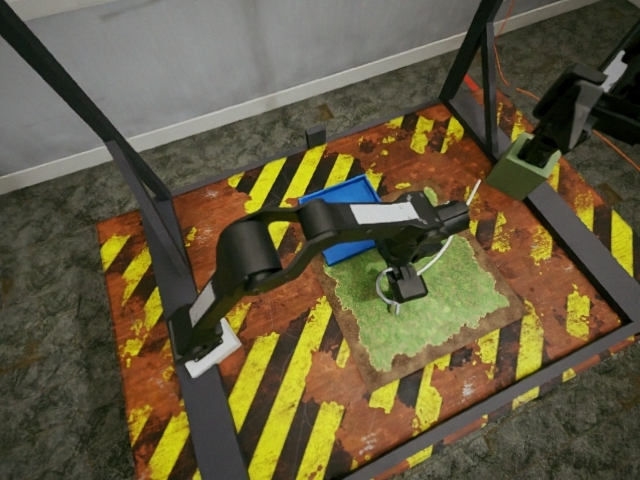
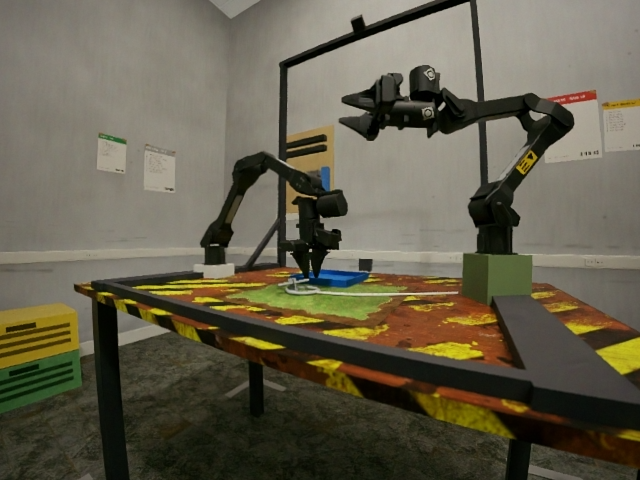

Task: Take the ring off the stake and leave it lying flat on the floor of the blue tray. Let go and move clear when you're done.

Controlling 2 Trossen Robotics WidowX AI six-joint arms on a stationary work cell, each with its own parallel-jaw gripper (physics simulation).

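Frame: origin at the left arm's base, x ahead, y left, z up, level; metres.
Seen in the pictures: left gripper, fingertip midpoint: (image 1: pixel 611 173) (image 2: pixel 340 110); right gripper, fingertip midpoint: (image 1: pixel 389 267) (image 2: pixel 311 278); left arm's base, origin of the base link: (image 1: pixel 534 154) (image 2: pixel 495 254); right arm's base, origin of the base link: (image 1: pixel 202 339) (image 2: pixel 214 264).
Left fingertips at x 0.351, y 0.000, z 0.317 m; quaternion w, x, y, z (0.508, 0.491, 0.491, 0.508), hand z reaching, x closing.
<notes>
Offsets run from my left fingertips to a thing's top centre. Level surfaces: height alone.
The ring @(dz -0.411, dx +0.089, dy -0.095 m) (image 1: pixel 379 290) (image 2: pixel 301 293), a pale loop, lies low over the green patch and is partly hidden by my right gripper. A short pale peg @(dz -0.382, dx +0.106, dy -0.075 m) (image 1: pixel 397 308), which looks like the stake, shows at the ring's near edge; whether the ring is still around it cannot be made out. My right gripper (image 1: pixel 403 294) (image 2: pixel 311 273) points down just above the ring, fingers parted a little, with nothing seen between them. The blue tray @(dz -0.399, dx +0.010, dy -0.281 m) (image 1: pixel 338 192) (image 2: pixel 356 279) lies behind, partly covered by the right arm. My left gripper (image 2: pixel 340 109) is wide open and empty, high above the table.
A white cord (image 1: pixel 442 249) (image 2: pixel 387 293) runs from beside the ring toward the green block @(dz -0.317, dx -0.351, dy +0.000 m) (image 1: pixel 522 173) (image 2: pixel 496 279) under the left arm. The green mat @(dz -0.420 m) (image 1: pixel 439 320) (image 2: pixel 341 307) lies under the ring. Dark frame beams (image 1: pixel 413 441) edge the table.
</notes>
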